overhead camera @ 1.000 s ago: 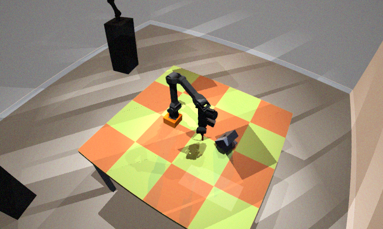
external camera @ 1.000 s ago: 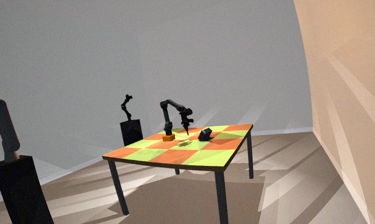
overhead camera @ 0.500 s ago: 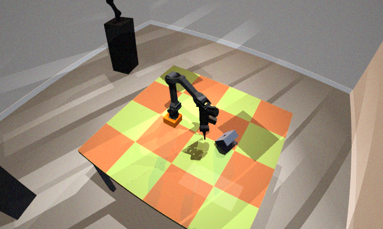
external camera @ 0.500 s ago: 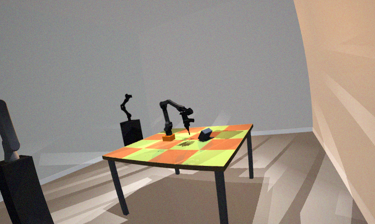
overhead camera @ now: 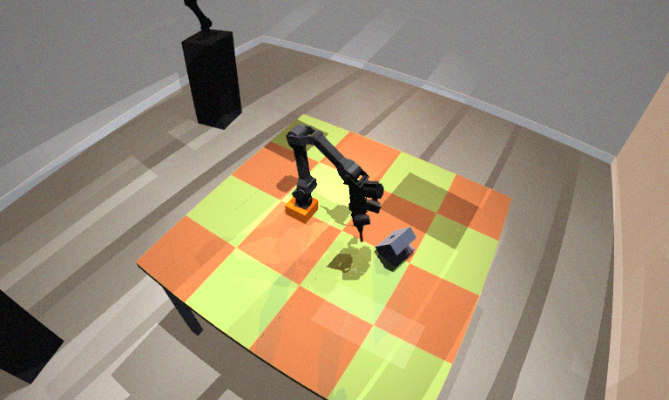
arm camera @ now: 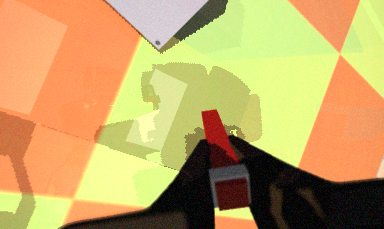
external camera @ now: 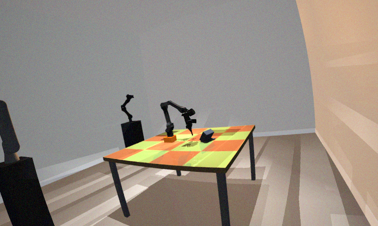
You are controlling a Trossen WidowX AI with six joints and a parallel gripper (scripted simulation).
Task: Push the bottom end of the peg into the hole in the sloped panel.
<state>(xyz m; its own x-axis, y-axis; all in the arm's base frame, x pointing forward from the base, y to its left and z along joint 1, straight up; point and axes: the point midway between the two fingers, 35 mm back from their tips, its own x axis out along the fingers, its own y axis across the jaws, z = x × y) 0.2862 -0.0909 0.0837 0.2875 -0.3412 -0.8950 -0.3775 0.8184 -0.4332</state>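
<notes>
The grey sloped panel lies 14 cm ahead of my gripper tip, 7 cm below it and 6 cm to the left of it. From my gripper tip the other things lie so: red square peg 1 cm to the left, 1 cm above.
</notes>
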